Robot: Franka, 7 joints.
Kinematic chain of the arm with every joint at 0, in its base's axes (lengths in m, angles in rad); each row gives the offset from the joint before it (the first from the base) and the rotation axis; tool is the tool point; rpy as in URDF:
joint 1: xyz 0 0 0.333 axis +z
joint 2: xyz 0 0 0 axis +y
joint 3: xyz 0 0 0.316 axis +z
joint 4: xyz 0.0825 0 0 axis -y
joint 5: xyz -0.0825 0 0.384 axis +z
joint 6: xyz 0 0 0 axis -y
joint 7: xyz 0.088 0 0 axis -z
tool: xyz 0 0 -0.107 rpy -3.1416 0 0
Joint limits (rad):
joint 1: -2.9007..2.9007
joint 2: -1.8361..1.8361
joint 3: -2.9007..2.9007
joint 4: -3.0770..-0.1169
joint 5: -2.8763..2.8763
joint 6: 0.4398..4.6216
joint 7: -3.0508..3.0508
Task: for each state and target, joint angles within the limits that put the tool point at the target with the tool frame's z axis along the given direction. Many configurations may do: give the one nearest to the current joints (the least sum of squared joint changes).
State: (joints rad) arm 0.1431 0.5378 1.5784 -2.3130 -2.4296 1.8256 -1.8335
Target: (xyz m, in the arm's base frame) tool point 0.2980 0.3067 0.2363 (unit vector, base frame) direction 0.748 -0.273 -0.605
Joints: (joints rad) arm -0.6424 0.6623 1.5438 -2.5844 -1.7874 1.7135 -1.8335
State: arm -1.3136 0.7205 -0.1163 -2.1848 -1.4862 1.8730 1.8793
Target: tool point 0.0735 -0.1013 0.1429 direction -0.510 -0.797 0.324
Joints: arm -0.7039 0.5656 0.4673 -2.9827 -1.0896 1.1445 1.8793
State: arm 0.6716 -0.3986 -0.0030 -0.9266 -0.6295 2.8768 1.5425
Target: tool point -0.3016 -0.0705 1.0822 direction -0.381 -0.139 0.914
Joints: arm 0.4244 -0.6346 0.3513 -0.7117 0.0965 3.6400 1.5425
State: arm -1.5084 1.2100 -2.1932 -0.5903 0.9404 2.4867 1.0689
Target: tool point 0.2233 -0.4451 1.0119 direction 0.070 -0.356 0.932
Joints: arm -1.0836 0.8940 -2.9007 -0.5858 0.4604 3.1859 1.0688
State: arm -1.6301 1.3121 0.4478 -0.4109 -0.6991 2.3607 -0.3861
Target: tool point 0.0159 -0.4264 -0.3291 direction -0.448 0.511 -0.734
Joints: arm -1.6448 1.8335 0.1391 -1.1473 -0.8186 2.1889 -0.3861
